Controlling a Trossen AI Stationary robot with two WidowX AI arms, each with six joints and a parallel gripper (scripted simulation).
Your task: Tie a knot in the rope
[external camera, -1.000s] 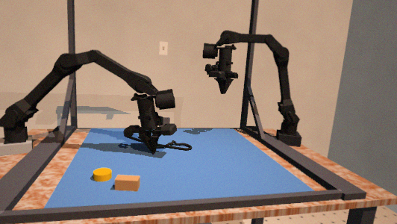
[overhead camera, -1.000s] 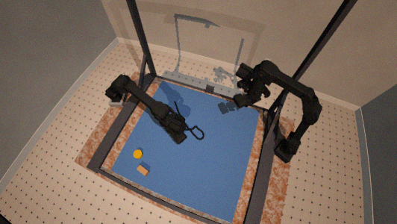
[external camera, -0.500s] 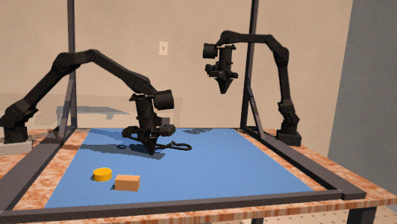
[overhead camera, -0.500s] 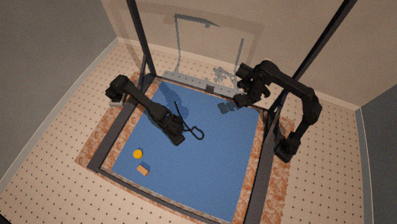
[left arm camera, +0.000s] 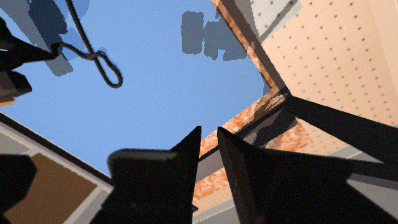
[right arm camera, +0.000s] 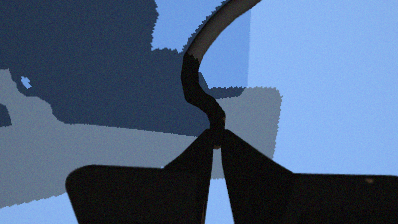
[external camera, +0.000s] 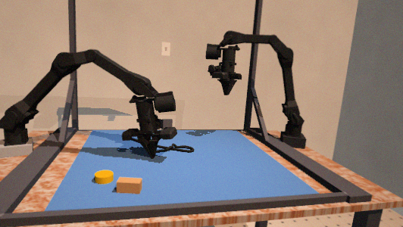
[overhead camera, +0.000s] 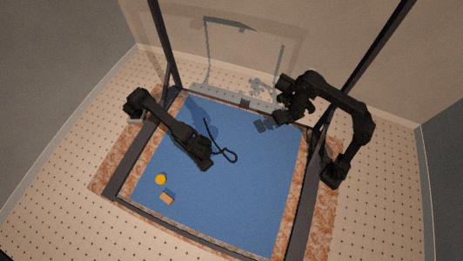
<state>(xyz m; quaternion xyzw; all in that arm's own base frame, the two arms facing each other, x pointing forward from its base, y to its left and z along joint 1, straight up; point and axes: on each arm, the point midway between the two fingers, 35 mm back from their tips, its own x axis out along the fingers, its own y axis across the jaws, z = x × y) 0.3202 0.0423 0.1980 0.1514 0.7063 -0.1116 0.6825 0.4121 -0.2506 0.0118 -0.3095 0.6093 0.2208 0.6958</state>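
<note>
Right now my right hand is 10 cm to the right of the blue mat, 4 cm above it and 2 cm past it. Round my right hand: yellow disc 16 cm ahead, 15 cm to the right, 3 cm below; orange block 23 cm ahead, 8 cm to the right, 2 cm below.
</note>
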